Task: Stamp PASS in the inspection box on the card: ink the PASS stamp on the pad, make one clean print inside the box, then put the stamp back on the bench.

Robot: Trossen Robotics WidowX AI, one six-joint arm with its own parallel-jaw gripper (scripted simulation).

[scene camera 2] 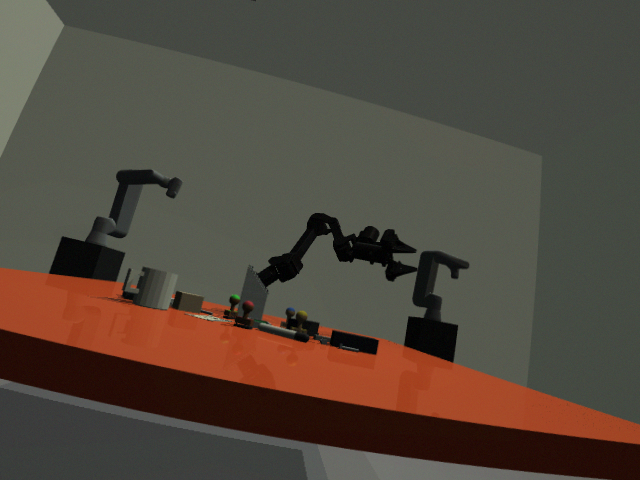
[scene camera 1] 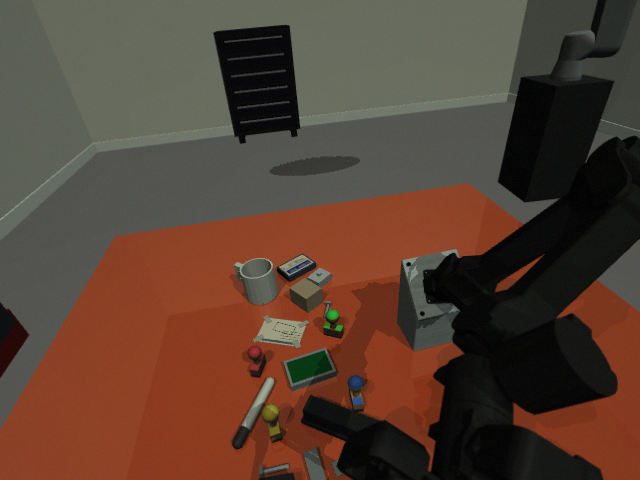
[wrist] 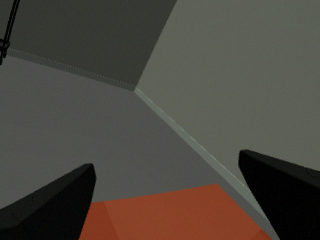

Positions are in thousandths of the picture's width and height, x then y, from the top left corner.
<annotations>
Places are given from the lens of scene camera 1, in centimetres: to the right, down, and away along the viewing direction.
grey mug (scene camera 1: 402, 574): -16, 9, 89
tan box (scene camera 1: 477, 614): -3, 13, 81
marker (scene camera 1: 380, 899): -13, 32, 57
black block (scene camera 1: 504, 866): 0, 29, 57
The marked spots on the grey mug and the marker are 39 cm apart.
</annotations>
